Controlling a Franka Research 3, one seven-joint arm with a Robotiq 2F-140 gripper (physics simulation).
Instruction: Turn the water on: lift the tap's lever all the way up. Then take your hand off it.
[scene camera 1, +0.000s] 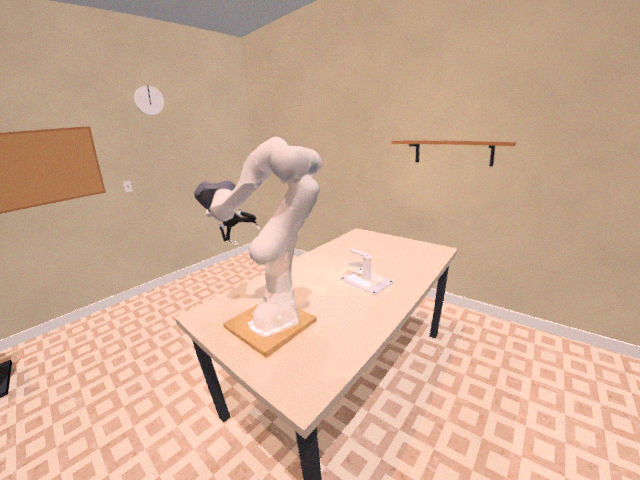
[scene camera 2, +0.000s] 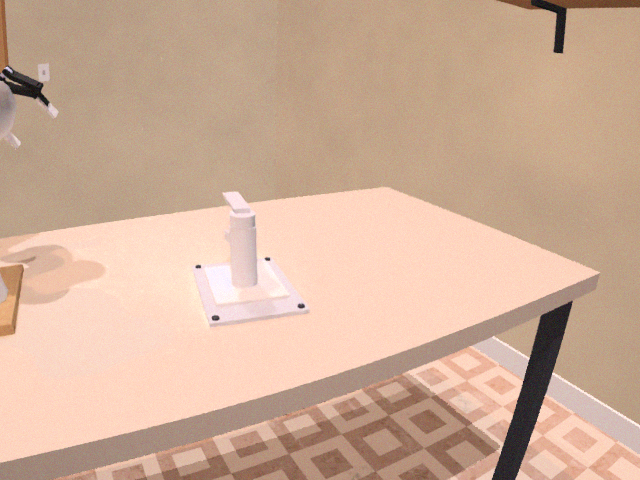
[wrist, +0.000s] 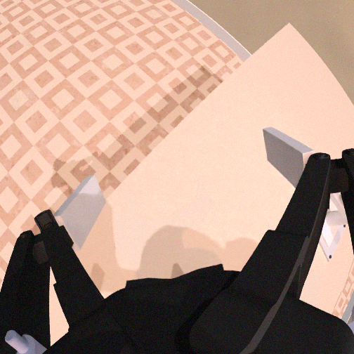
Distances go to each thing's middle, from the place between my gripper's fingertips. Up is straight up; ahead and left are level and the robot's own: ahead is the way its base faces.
Scene:
My gripper is now 380 mm short of the flat lever (scene camera 2: 242, 217), 450 mm to the left of it and 130 mm above it. Round my hand: base plate (scene camera 2: 244, 313): 380 mm ahead, 500 mm to the right, 260 mm below.

